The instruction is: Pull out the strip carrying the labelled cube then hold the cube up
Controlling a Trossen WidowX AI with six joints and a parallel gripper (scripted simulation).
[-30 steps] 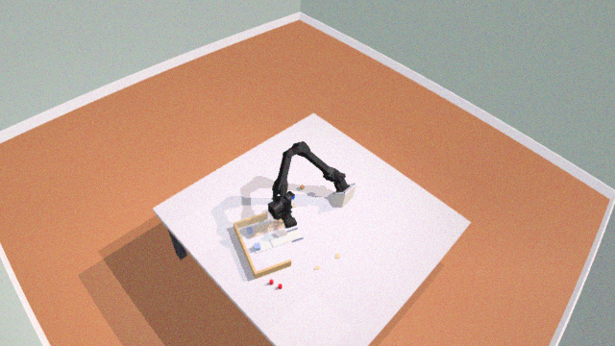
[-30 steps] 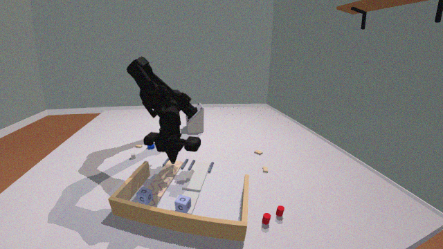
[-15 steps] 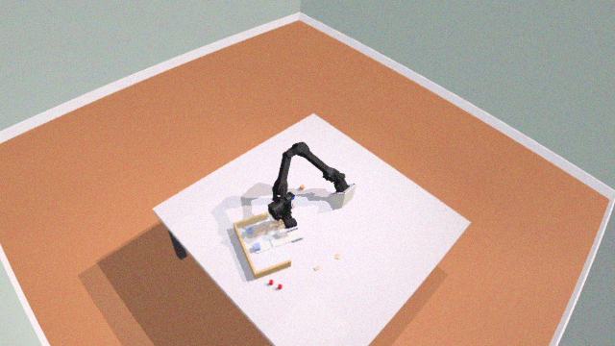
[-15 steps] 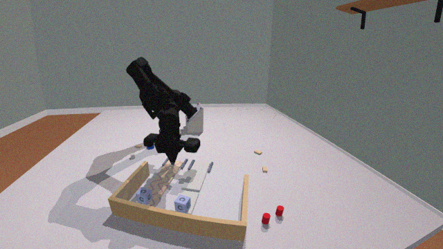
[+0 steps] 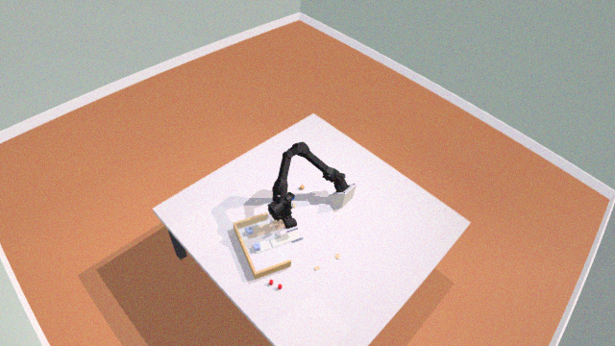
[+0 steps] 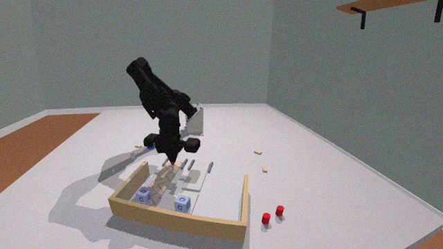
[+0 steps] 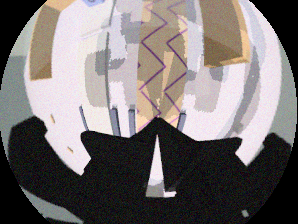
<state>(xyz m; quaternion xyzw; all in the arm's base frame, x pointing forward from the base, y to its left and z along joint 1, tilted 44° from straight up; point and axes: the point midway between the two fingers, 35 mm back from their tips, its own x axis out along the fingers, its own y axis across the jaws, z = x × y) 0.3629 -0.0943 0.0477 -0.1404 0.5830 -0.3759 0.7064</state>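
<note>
Right now my gripper tip is 90 mm short of the wooden strip and 30 mm to the left of it. Also, from my gripper tip: blue disc 160 mm behind, 100 mm to the right.
</note>
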